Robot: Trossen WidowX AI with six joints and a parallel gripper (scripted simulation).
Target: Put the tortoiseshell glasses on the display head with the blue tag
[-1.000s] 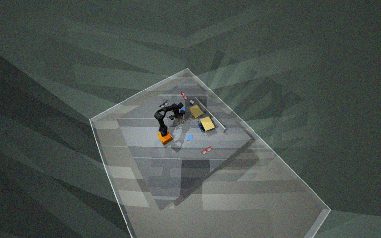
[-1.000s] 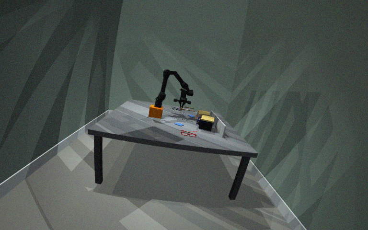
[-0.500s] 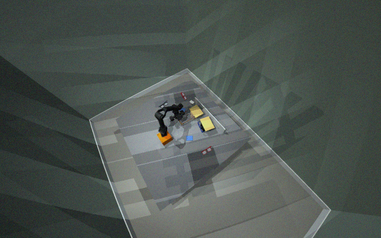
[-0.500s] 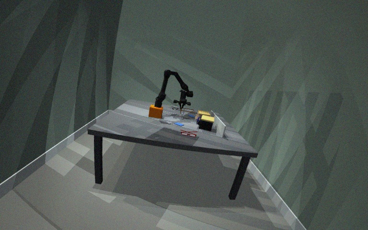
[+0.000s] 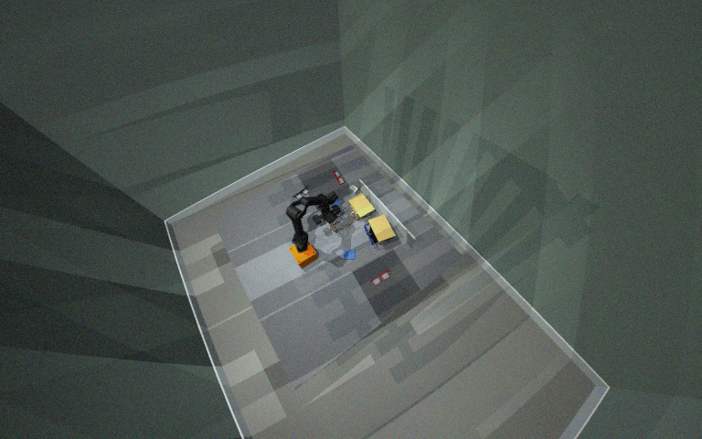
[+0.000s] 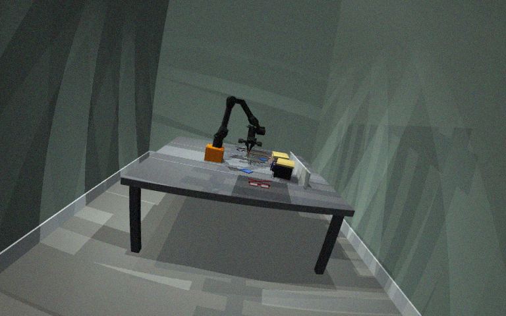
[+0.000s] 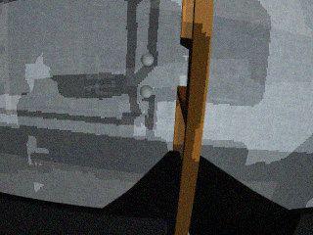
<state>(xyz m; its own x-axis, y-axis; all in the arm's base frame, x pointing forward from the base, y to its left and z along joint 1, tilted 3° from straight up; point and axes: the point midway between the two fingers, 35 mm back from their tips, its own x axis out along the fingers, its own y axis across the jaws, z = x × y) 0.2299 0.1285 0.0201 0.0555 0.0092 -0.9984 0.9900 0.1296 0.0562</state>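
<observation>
Now: gripper tip 230 mm short of the display head, 10 mm to the left of it and 10 mm above it. From my gripper tip the other things lie so: white upright panel 400 mm ahead, 90 mm to the right, 10 mm below; then thin grey post 180 mm to the left, 40 mm below, 20 mm ahead.
</observation>
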